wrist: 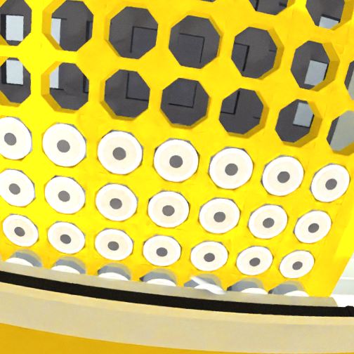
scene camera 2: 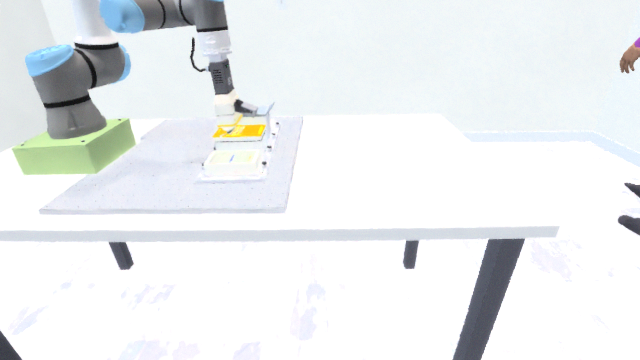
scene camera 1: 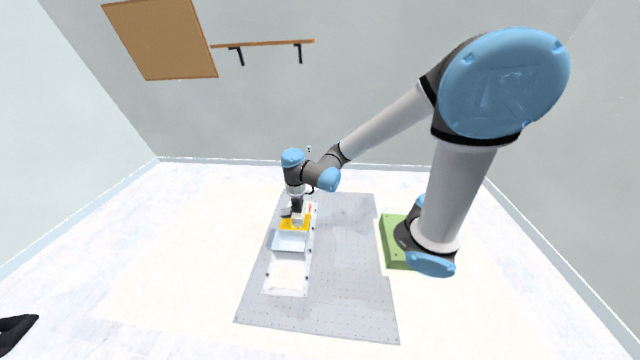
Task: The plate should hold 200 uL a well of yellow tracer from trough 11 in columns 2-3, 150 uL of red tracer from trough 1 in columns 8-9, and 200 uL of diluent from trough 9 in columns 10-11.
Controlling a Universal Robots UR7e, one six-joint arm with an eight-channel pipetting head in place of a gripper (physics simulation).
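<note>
My eight-channel pipetting head [scene camera 1: 298,220] [scene camera 2: 226,119] is low over the yellow tip rack [scene camera 1: 286,224] [scene camera 2: 250,131] [wrist: 197,131]. In the wrist view its pale housing [wrist: 175,312] crosses the bottom and hides the nozzles, so I cannot tell whether tips are on them. Three full rows of white tips show there, with a partly hidden row beside the housing and empty holes above. A pale trough block [scene camera 2: 232,167] stands beside the rack; a blue and a yellow strip show in it, and a red strip [scene camera 1: 309,208] shows from scene camera 1. The plate's wells cannot be made out.
A pale open box [scene camera 1: 288,242] stands on the rack's other side, with a slanted panel [scene camera 2: 266,109] near the head. A flat white holder [scene camera 1: 285,287] lies beyond the box on the grey perforated board [scene camera 1: 350,300] [scene camera 2: 165,197]. The arm's base stands on a green block [scene camera 1: 391,250] [scene camera 2: 57,157].
</note>
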